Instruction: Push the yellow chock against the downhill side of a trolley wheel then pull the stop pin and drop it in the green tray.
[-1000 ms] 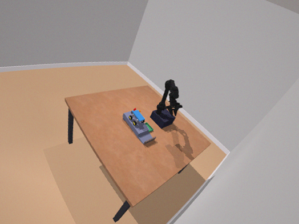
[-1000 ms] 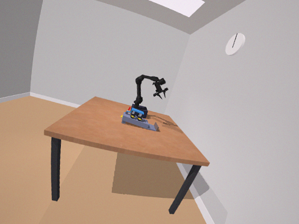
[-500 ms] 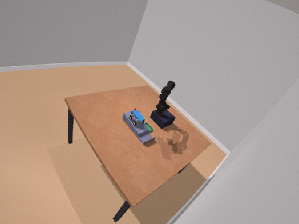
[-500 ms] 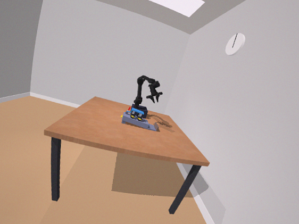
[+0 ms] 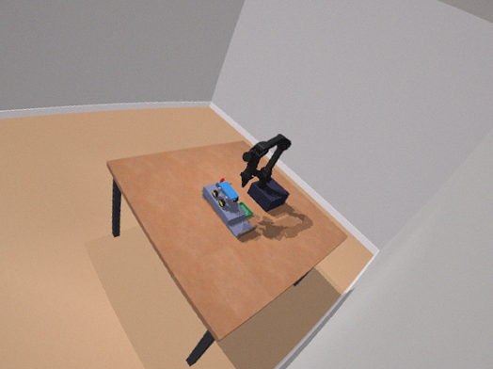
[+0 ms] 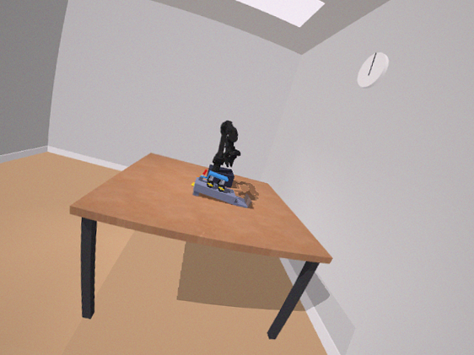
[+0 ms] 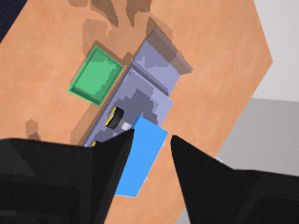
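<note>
Now: the yellow chock 12 cm behind my gripper tip, 18 cm to the right of it and 20 cm below it. Also, from my gripper tip: blue trolley: 3 cm ahead, 7 cm to the right, 11 cm below; grey ramp: 3 cm ahead, 6 cm to the right, 17 cm below; red-headed stop pin: 16 cm to the right, 9 cm below.
</note>
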